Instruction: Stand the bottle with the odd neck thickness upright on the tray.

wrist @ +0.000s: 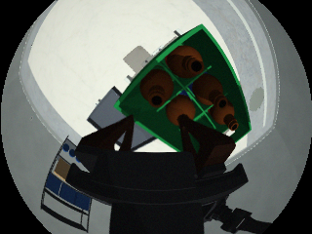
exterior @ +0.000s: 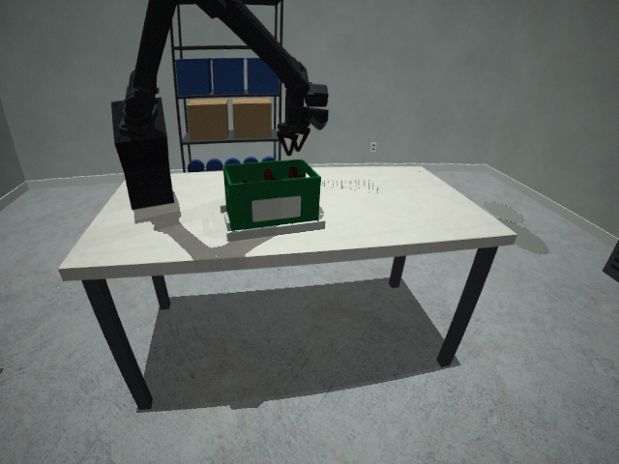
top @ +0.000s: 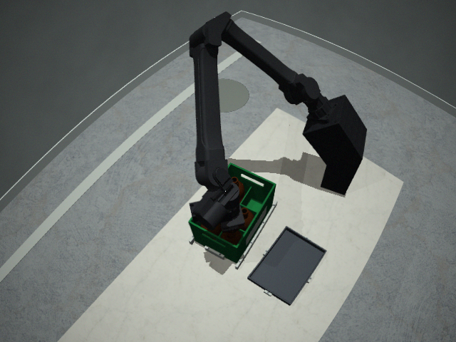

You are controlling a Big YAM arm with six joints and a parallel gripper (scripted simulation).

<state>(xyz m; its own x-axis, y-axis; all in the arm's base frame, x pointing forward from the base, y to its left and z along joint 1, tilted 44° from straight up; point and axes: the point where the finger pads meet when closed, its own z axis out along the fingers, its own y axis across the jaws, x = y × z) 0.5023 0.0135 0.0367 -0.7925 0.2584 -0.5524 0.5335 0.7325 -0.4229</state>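
The crate is 140 mm below my hand, 80 mm behind it and 60 mm to the right of it. Also, from my hand: tray: 210 mm to the left, 210 mm below, 70 mm behind.
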